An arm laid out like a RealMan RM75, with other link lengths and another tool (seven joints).
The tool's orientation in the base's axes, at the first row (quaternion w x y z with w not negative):
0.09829 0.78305 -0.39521 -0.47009
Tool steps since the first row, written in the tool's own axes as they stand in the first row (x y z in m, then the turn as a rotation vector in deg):
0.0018 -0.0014 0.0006 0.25 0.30 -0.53
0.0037 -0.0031 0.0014 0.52 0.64 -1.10
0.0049 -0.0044 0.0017 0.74 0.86 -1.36
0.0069 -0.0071 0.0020 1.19 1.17 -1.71
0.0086 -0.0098 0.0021 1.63 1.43 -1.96
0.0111 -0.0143 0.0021 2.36 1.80 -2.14
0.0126 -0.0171 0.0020 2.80 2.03 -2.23
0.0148 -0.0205 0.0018 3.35 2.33 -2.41
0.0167 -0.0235 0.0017 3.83 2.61 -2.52
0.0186 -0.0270 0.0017 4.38 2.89 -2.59
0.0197 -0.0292 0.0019 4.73 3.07 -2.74
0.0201 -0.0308 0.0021 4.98 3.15 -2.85
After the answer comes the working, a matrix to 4 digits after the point.
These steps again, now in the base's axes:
0.0007 -0.0002 -0.0022 0.33 -0.49 0.28
0.0014 -0.0003 -0.0048 0.69 -1.04 0.59
0.0021 -0.0002 -0.0065 0.84 -1.40 0.70
0.0038 0.0003 -0.0094 1.07 -2.00 0.75
0.0056 0.0009 -0.0119 1.24 -2.54 0.73
0.0085 0.0021 -0.0160 1.37 -3.35 0.54
0.0105 0.0029 -0.0184 1.43 -3.83 0.42
0.0130 0.0036 -0.0215 1.56 -4.46 0.32
0.0151 0.0042 -0.0243 1.62 -5.02 0.21
0.0174 0.0052 -0.0274 1.66 -5.61 0.03
0.0187 0.0059 -0.0293 1.78 -6.01 -0.03
0.0194 0.0067 -0.0306 1.88 -6.27 -0.09

The tool's axes in the first row as the columns of a matrix, in the base's axes (rounded; the answer above uses it unrounded):
0.2457 -0.5265 -0.8139
-0.7113 -0.6683 0.2176
-0.6585 0.5255 -0.5387

